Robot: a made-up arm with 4 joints. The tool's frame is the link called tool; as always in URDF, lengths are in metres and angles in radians. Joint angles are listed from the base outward. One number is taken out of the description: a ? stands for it. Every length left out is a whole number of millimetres.
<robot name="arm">
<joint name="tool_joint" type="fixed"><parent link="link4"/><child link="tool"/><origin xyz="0.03 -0.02 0" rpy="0.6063 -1.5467 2.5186"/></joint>
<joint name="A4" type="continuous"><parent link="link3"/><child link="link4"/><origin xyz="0.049 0.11 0" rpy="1.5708 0 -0.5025"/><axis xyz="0 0 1"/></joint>
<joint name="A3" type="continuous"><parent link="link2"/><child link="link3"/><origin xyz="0.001 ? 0" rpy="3.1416 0.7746 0"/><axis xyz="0 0 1"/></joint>
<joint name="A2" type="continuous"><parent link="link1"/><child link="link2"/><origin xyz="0.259 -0.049 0" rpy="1.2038 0.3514 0.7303"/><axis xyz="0 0 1"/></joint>
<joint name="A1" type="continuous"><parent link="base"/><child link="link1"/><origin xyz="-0.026 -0.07 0.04" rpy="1.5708 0 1.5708"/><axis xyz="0 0 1"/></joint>
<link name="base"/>
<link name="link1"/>
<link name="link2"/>
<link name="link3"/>
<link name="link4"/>
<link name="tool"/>
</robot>
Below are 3 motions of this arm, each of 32 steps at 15 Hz.
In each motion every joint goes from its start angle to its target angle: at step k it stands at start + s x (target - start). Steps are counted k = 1, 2, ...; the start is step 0. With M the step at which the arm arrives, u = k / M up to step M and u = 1 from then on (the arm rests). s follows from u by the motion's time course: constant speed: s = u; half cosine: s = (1 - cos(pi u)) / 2; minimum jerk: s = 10 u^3 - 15 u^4 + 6 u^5.
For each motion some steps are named. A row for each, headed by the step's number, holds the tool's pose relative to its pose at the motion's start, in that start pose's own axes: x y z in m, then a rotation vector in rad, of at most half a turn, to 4 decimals.
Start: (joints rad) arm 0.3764 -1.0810 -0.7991 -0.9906
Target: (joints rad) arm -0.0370 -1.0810 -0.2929 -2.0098
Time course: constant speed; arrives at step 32
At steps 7, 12, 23, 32:
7: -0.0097 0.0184 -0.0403 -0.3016 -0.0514 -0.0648
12: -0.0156 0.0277 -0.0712 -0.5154 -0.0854 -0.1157
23: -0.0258 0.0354 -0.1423 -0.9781 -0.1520 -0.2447
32: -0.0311 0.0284 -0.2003 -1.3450 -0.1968 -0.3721

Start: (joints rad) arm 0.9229 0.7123 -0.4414 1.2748
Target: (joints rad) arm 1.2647 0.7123 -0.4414 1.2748
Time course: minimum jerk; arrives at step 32
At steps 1, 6, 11, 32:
1: 0.0000 0.0000 0.0000 0.0001 0.0001 0.0000
6: -0.0055 0.0039 0.0015 0.0087 0.0138 -0.0035
11: -0.0250 0.0179 0.0081 0.0404 0.0637 -0.0160
32: -0.1031 0.0787 0.0527 0.1791 0.2823 -0.0709

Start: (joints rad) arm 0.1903 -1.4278 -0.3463 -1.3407
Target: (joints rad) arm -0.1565 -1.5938 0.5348 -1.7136
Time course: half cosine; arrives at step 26
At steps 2, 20, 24, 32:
2: -0.0006 0.0021 -0.0026 -0.0090 -0.0076 -0.0114
20: 0.0237 0.0905 -0.1546 -0.3762 -0.4208 -0.7387
24: 0.0337 0.0963 -0.1707 -0.3946 -0.4649 -0.8396
32: 0.0351 0.0970 -0.1727 -0.3965 -0.4704 -0.8529

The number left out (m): -0.335
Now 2 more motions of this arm.
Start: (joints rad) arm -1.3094 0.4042 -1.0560 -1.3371
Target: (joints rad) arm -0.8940 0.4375 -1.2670 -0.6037
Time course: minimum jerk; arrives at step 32
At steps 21, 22, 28, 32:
21: -0.1212 -0.0753 0.0091 0.6175 -0.1363 0.4009
22: -0.1274 -0.0803 0.0080 0.6508 -0.1381 0.4279
28: -0.1488 -0.0984 0.0028 0.7675 -0.1384 0.5275
32: -0.1508 -0.1002 0.0022 0.7786 -0.1379 0.5374

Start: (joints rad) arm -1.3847 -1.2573 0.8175 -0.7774
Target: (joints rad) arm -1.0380 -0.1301 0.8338 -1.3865
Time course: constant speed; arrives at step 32
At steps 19, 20, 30, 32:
19: 0.2106 0.0901 0.2392 -0.5080 0.7414 -0.0494
20: 0.2267 0.0938 0.2474 -0.5294 0.7822 -0.0445
30: 0.4051 0.1155 0.2986 -0.7030 1.1941 0.0505
32: 0.4430 0.1159 0.3018 -0.7276 1.2763 0.0801

